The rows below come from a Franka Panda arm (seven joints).
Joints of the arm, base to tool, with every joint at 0 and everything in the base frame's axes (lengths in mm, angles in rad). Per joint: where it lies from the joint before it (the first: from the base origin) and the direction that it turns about. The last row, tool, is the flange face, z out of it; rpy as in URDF.
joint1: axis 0 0 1 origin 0.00 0.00 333.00
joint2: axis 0 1 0 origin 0.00 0.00 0.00
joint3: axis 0 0 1 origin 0.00 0.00 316.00
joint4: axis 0 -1 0 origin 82.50 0.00 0.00
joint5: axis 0 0 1 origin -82.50 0.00 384.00
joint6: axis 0 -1 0 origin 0.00 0.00 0.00
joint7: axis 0 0 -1 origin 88.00 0.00 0.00
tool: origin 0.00 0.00 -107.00 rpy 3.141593 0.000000 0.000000
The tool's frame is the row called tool.
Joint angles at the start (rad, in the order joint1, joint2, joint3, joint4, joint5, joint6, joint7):
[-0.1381 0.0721 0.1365 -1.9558 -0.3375 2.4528 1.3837]
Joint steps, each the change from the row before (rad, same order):
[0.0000 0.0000 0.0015 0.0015 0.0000 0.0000 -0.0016]
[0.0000 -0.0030 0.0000 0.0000 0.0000 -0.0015 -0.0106]
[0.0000 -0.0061 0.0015 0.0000 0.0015 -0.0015 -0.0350]
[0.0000 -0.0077 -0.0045 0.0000 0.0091 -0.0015 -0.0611]
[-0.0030 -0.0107 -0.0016 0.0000 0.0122 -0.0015 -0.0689]
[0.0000 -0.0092 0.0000 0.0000 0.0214 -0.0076 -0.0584]
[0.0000 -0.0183 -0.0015 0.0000 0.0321 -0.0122 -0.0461]
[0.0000 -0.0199 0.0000 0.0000 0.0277 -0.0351 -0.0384]
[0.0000 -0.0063 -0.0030 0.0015 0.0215 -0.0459 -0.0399]
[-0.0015 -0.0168 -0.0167 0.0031 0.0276 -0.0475 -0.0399]
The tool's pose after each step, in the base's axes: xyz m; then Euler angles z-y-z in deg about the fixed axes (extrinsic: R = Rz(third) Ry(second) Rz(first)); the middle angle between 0 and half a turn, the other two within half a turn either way. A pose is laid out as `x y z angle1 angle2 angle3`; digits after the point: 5 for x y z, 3 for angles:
0.61045 -0.00182 0.48675 -138.152 151.644 -25.163
0.60991 -0.00183 0.48839 -138.749 151.548 -25.179
0.60887 -0.00087 0.49190 -140.477 151.317 -24.911
0.60755 -0.00345 0.49634 -142.947 151.157 -24.513
0.60568 -0.00603 0.50259 -145.445 150.896 -23.826
0.60369 -0.00608 0.50718 -146.815 151.186 -22.717
0.59975 -0.00688 0.51660 -146.331 151.383 -20.967
0.59404 -0.00736 0.52406 -146.880 152.544 -20.567
0.59021 -0.01010 0.52293 -148.965 154.840 -21.554
0.58397 -0.02113 0.52857 -149.865 156.693 -22.401

